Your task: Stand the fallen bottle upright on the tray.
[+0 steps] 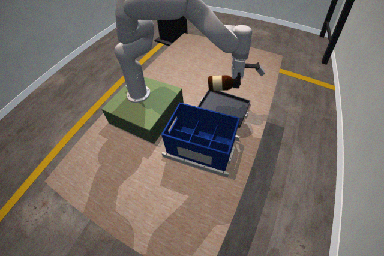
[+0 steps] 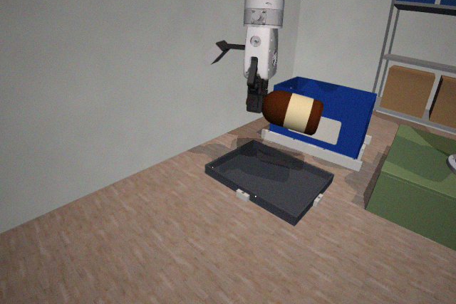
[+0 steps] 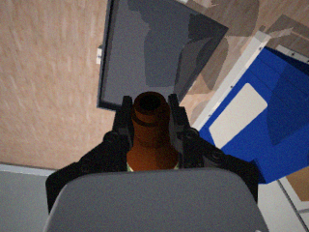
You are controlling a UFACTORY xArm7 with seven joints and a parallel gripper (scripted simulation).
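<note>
Right now the brown bottle is 5 cm behind my hand, 3 cm to the right of it and 1 cm below it. Round my hand: dark grey tray 18 cm below, 4 cm behind, 2 cm to the right; blue crate 30 cm to the right, 11 cm below, 1 cm ahead.
</note>
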